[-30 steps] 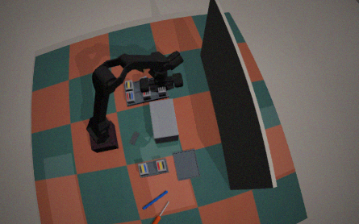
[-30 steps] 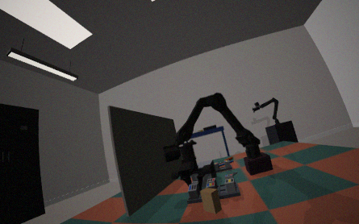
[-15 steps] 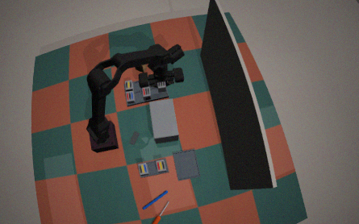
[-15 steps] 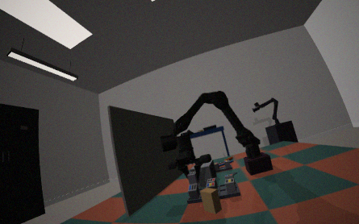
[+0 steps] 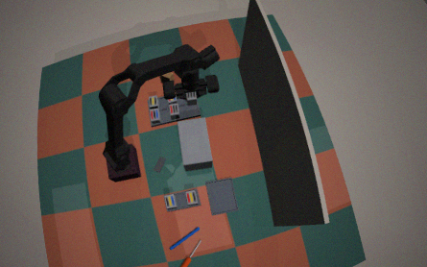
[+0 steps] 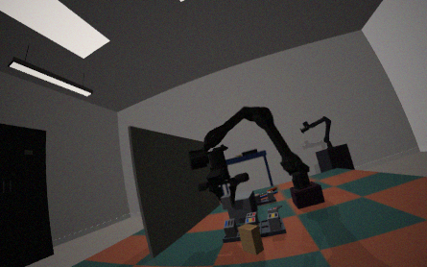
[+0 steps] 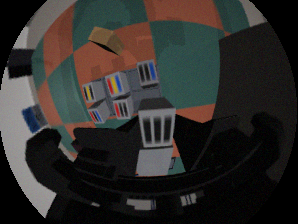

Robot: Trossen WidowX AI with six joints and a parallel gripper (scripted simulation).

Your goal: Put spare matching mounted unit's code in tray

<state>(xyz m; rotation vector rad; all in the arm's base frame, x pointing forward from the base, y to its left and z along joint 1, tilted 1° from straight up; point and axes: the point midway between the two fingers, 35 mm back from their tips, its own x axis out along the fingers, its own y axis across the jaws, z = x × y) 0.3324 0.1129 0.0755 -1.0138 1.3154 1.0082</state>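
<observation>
Now: gripper tip 40 mm past the flat grey tray, 360 mm to the left of it and 100 mm above it. From my gripper tip the other things lie so: tall dark panel 180 mm ahead, 220 mm to the right, 120 mm above; then wooden block 50 mm behind, 170 mm to the left, 70 mm below; then blue pen 230 mm behind, 450 mm to the right, 100 mm below.
</observation>
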